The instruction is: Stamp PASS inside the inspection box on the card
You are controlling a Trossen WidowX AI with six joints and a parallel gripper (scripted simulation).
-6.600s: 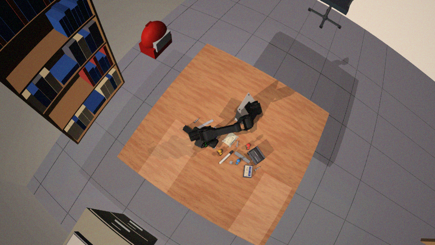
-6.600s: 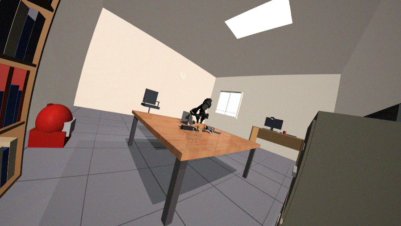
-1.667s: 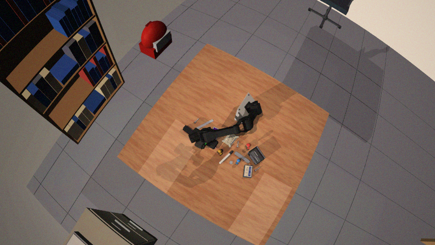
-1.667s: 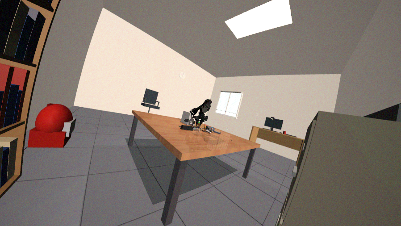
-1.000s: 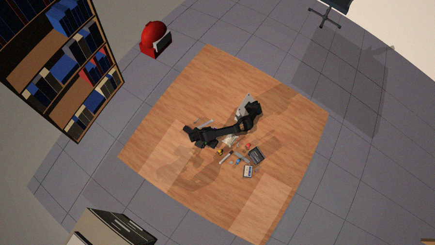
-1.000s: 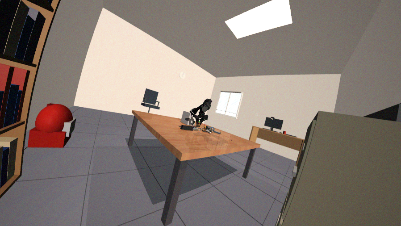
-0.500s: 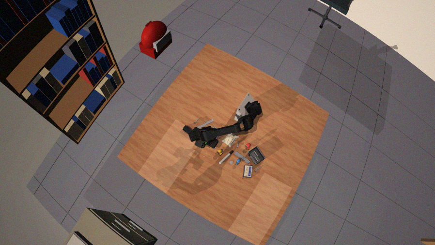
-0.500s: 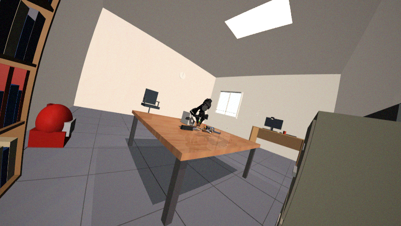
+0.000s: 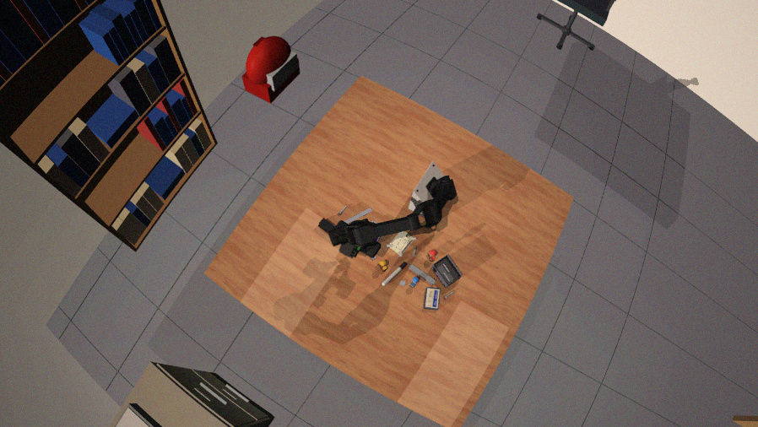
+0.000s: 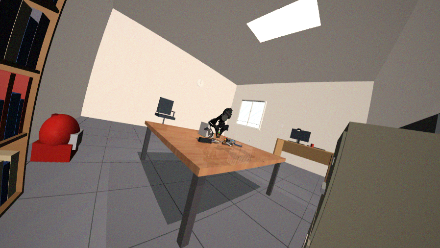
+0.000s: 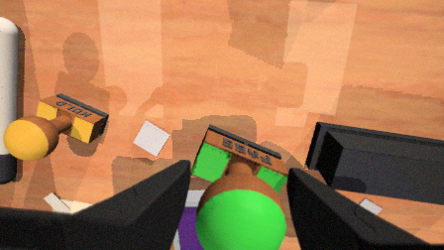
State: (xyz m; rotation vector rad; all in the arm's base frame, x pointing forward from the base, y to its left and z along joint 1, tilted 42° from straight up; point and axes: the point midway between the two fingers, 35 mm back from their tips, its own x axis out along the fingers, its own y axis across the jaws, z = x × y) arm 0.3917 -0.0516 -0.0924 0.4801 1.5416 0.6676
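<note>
My gripper tip is now 11 cm past the purple ink pad, 1 cm to the right of it and 8 cm above it. From my gripper tip the other things lie so: ruler 13 cm behind, 10 cm to the right, 9 cm below; yellow stamp 2 cm behind, 12 cm to the left, 7 cm below; black block 1 cm behind, 13 cm to the right, 7 cm below.
</note>
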